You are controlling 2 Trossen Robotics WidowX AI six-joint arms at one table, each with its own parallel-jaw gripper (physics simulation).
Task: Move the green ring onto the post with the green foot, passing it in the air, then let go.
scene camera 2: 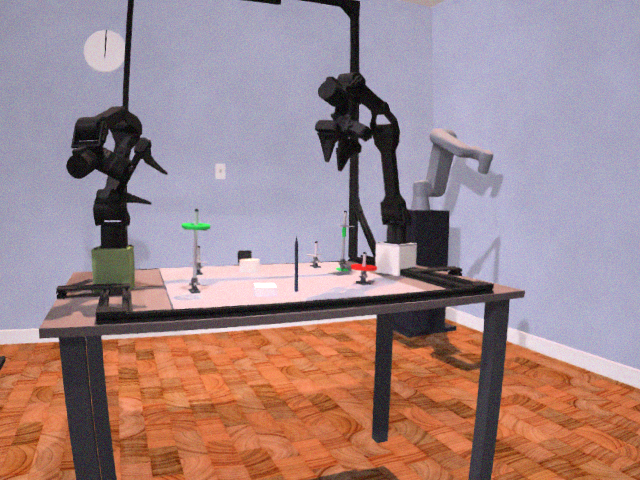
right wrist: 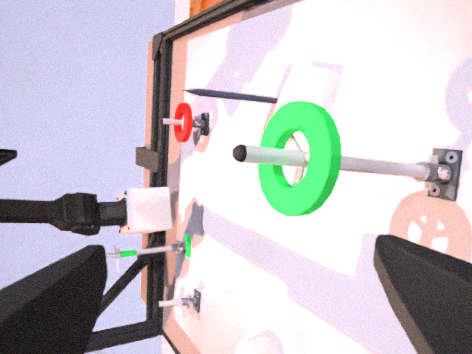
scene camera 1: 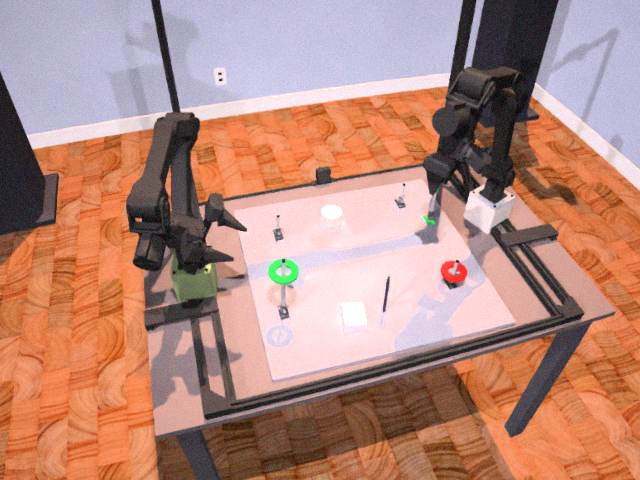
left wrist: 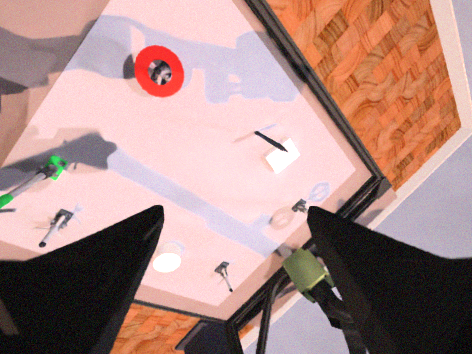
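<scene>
The green ring sits level around a tall post with a dark foot, near the post's top. The post with the green foot stands upright at the back right in scene camera 1 and has a green band high up. My right gripper is open and empty, left of the ring and apart from it in both scene views. My left gripper is open and empty, high above the table near the green-footed post in scene camera 2.
A red ring is on a short post at the right. Two short posts stand at the back. A white round block, a white square block and a dark pointed upright rod are between.
</scene>
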